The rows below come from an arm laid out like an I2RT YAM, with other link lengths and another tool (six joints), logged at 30 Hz.
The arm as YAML. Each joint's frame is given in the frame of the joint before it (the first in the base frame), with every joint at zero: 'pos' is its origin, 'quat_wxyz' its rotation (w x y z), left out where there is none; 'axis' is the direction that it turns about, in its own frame. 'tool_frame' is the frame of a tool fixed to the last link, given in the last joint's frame.
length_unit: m
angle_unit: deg
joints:
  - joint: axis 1
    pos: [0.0, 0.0, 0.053]
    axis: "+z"
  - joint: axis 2
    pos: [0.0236, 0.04, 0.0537]
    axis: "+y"
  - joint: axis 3
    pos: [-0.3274, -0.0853, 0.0]
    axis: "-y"
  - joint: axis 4
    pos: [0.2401, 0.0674, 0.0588]
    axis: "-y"
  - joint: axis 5
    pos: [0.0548, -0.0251, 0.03]
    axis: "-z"
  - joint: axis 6
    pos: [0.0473, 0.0, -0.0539]
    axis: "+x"
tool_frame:
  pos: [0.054, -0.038, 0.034]
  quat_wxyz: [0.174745, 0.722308, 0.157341, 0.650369]
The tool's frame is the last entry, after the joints.
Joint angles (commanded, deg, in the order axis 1, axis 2, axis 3, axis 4, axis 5, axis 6), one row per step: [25.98 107.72 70.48 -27.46 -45.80 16.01]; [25.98 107.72 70.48 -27.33 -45.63 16.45]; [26.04 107.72 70.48 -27.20 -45.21 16.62]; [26.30 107.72 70.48 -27.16 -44.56 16.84]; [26.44 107.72 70.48 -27.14 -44.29 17.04]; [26.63 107.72 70.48 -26.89 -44.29 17.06]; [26.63 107.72 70.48 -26.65 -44.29 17.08]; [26.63 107.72 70.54 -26.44 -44.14 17.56]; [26.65 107.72 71.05 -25.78 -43.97 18.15]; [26.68 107.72 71.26 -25.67 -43.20 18.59]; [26.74 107.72 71.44 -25.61 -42.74 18.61]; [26.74 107.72 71.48 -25.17 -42.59 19.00]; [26.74 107.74 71.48 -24.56 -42.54 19.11]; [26.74 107.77 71.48 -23.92 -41.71 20.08]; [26.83 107.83 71.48 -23.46 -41.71 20.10]
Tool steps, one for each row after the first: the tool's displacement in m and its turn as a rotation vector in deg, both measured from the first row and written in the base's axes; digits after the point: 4 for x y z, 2 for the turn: [0.0003 -0.0003 -0.0002 -0.10 0.16 -0.35]; [0.0007 -0.0005 -0.0004 -0.39 0.00 -0.58]; [0.0004 0.0000 -0.0009 -0.91 -0.12 -0.74]; [0.0002 0.0004 -0.0012 -1.12 -0.10 -0.85]; [0.0000 0.0019 -0.0009 -1.01 -0.31 -0.67]; [0.0005 0.0022 -0.0006 -0.90 -0.50 -0.69]; [0.0012 0.0020 -0.0004 -0.92 -0.44 -1.06]; [0.0044 0.0033 0.0026 -0.54 -1.09 -1.50]; [0.0060 0.0026 0.0031 -1.01 -1.35 -2.11]; [0.0071 0.0027 0.0039 -1.26 -1.73 -2.28]; [0.0082 0.0028 0.0043 -1.16 -1.92 -2.61]; [0.0096 0.0034 0.0049 -0.92 -2.37 -2.71]; [0.0115 0.0024 0.0045 -1.29 -2.50 -3.74]; [0.0123 0.0035 0.0047 -1.09 -2.84 -3.67]
